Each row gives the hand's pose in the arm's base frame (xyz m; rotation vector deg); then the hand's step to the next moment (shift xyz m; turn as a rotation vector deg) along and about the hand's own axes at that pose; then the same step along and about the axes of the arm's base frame.
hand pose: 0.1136 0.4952 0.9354 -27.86 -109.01 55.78
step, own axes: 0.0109 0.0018 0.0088 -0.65 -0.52 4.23
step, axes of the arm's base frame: -0.0132 0.0046 0.0022 -3.29 -2.57 -1.09
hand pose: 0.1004 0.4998 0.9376 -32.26 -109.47 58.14
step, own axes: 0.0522 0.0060 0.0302 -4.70 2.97 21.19
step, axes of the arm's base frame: -0.0528 0.0272 0.0120 -15.78 -10.73 -10.76
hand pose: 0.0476 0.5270 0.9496 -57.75 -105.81 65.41
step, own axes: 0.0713 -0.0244 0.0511 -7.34 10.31 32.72
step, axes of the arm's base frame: -0.0808 0.0380 0.0178 -22.97 -14.93 -21.91
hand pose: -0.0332 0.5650 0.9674 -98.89 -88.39 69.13
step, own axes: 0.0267 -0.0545 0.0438 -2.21 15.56 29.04
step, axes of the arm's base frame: -0.0662 0.0296 0.0184 -17.43 -10.47 -26.02
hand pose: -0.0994 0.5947 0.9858 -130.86 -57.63 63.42
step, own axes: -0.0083 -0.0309 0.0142 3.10 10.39 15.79
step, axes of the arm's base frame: -0.0281 0.0147 0.0148 -6.82 -3.72 -17.51
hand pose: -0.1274 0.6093 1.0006 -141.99 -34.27 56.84
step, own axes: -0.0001 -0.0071 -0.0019 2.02 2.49 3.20
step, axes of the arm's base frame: -0.0004 0.0054 0.0049 -0.38 -0.34 -4.50
